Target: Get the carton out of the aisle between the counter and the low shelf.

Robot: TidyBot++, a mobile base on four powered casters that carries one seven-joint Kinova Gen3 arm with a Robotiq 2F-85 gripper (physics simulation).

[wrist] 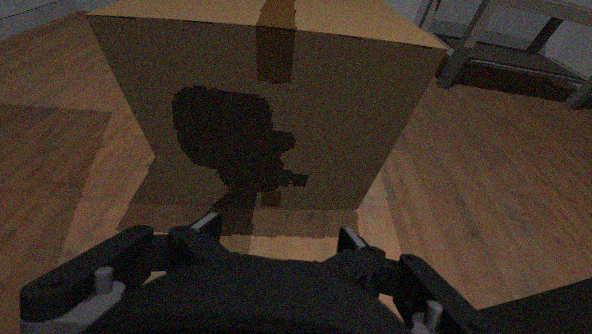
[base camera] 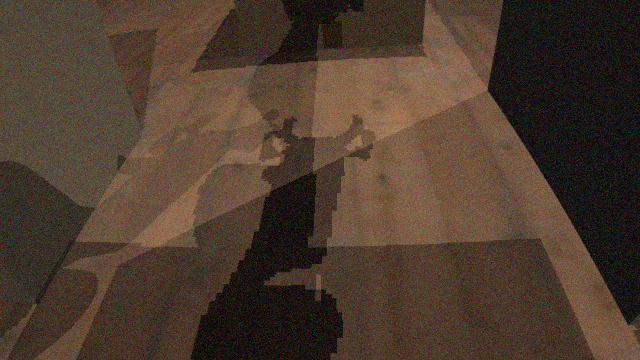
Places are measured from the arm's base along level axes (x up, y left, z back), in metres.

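Pixels of known places: gripper, between the fingertips: [wrist: 280, 233].
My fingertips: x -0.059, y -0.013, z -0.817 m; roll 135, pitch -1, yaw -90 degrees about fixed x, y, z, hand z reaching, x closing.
Behind a point stands the place of what it marks.
The carton [base camera: 385, 25] @(z -1.053, x -0.343, y -0.114 m) [wrist: 350, 125] @(z -1.053, x -0.127, y -0.114 m) stands upright on the wood floor. Its shaded near face fills the upper middle of the wrist view, with a brown tape strip running from the lit tan top down over the edge. In the base view its lower part shows at the top. My gripper [wrist: 280, 233] @(z -0.817, x -0.059, y -0.013 m) is open and empty, its two fingers spread in front of the near face; how far they are from it is hard to tell. The gripper itself does not show in the base view; the arm's dark shadow lies over the floor and the carton.
A grey-green side panel [base camera: 50, 75] @(z -0.516, x -0.198, y 0.365 m) borders the aisle on the left and a very dark one [base camera: 575, 125] @(z -0.504, x -0.291, y -0.302 m) on the right; which is the counter is hard to tell. A small grey table with a lower board [wrist: 520, 62] @(z -2.058, x -0.246, y -1.313 m) stands beyond the carton at the right, near the wall.
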